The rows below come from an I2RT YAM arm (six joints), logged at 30 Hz.
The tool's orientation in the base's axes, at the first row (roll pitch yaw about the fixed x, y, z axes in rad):
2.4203, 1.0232, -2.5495
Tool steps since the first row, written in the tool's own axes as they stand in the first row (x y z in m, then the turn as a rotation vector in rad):
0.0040, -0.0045, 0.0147, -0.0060, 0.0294, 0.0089
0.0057, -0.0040, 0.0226, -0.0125, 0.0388, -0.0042
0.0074, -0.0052, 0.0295, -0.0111, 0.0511, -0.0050
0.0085, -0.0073, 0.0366, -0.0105, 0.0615, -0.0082
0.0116, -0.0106, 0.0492, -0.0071, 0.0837, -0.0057
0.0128, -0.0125, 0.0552, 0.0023, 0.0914, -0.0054
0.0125, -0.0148, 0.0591, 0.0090, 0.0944, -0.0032
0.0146, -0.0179, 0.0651, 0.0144, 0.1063, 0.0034
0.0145, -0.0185, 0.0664, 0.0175, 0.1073, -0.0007
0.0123, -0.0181, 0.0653, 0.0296, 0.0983, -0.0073
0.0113, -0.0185, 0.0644, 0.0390, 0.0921, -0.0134
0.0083, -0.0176, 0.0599, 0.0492, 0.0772, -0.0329
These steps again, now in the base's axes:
0.0047, 0.0108, -0.0107, -0.0220, 0.0189, 0.0118
0.0048, 0.0176, -0.0151, -0.0297, 0.0118, 0.0257
0.0062, 0.0230, -0.0196, -0.0413, 0.0145, 0.0290
0.0088, 0.0284, -0.0241, -0.0514, 0.0146, 0.0333
0.0124, 0.0379, -0.0328, -0.0721, 0.0227, 0.0371
0.0146, 0.0424, -0.0368, -0.0829, 0.0226, 0.0316
0.0174, 0.0453, -0.0389, -0.0881, 0.0236, 0.0260
0.0202, 0.0492, -0.0441, -0.0999, 0.0317, 0.0229
0.0210, 0.0502, -0.0447, -0.1028, 0.0274, 0.0222
0.0214, 0.0500, -0.0423, -0.1012, 0.0151, 0.0114
0.0221, 0.0493, -0.0412, -0.1007, 0.0049, 0.0036
0.0218, 0.0464, -0.0366, -0.0951, -0.0203, -0.0026

